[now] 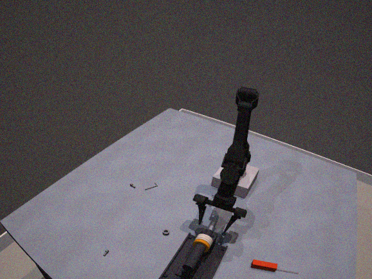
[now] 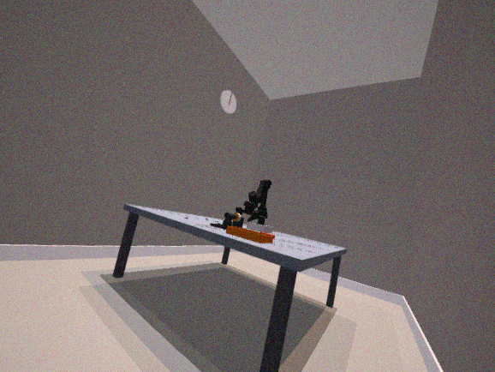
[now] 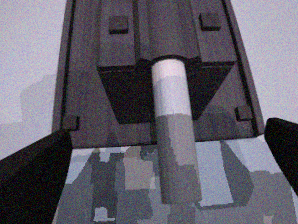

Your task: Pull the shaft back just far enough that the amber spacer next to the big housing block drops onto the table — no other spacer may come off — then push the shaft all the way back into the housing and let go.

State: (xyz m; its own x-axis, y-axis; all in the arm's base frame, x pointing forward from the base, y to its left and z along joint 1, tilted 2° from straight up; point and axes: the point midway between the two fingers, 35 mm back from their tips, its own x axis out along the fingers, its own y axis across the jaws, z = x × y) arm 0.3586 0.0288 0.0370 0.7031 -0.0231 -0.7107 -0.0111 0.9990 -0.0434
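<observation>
Now: gripper tip 5 cm short of the pale grey shaft and 1 cm below it. Round my gripper tip: thin hex key: 16 cm behind, 32 cm to the right, 6 cm below; red-handled screwdriver: 3 cm ahead, 27 cm to the left, 6 cm below.
</observation>
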